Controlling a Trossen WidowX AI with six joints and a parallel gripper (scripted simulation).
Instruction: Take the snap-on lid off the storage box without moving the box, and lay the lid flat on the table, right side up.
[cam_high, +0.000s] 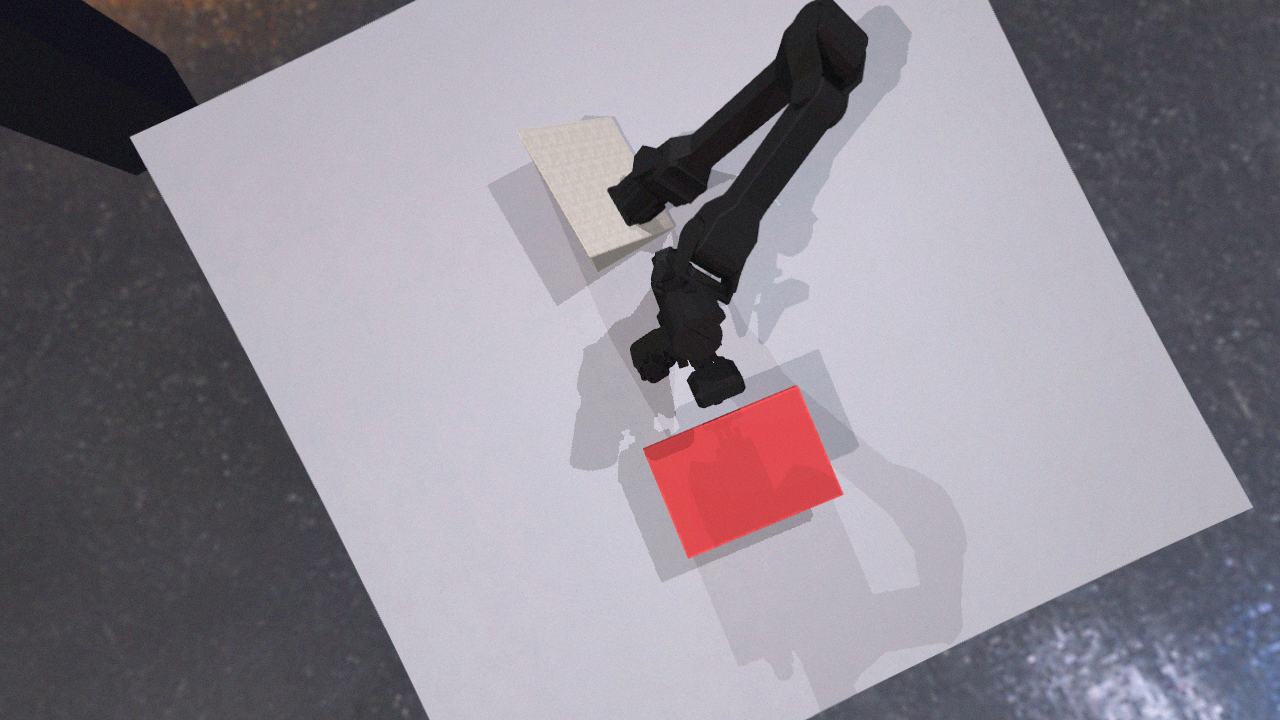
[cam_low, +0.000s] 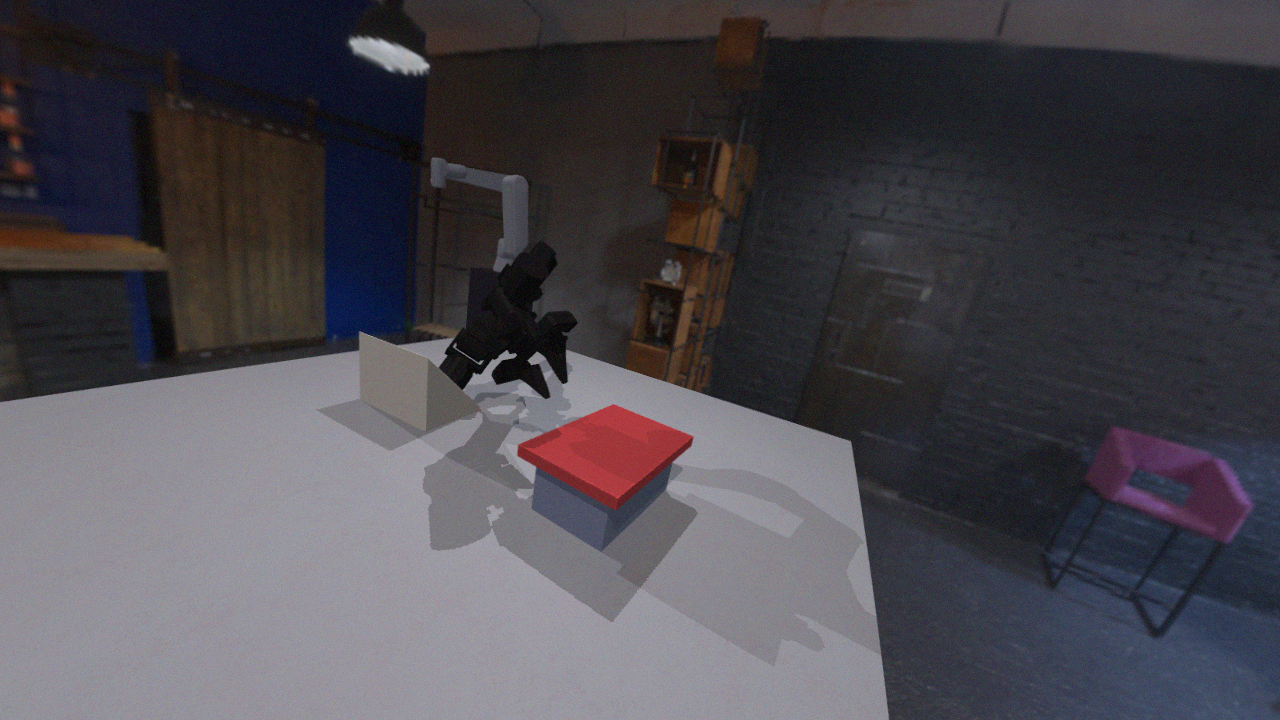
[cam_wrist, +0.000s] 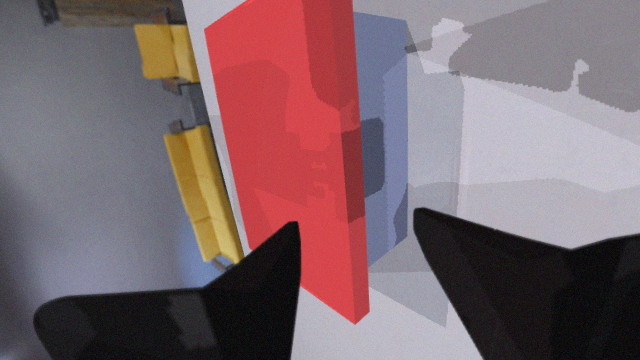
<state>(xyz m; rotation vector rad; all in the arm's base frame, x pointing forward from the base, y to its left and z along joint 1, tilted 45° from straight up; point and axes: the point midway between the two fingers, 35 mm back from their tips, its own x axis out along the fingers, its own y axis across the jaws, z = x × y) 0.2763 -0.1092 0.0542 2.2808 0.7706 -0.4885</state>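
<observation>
My gripper tip is 13 cm short of the red lid, 5 cm above it and 2 cm to the left of it. Also, from my gripper tip: blue-grey storage box 13 cm ahead, 10 cm below, 2 cm to the right.
</observation>
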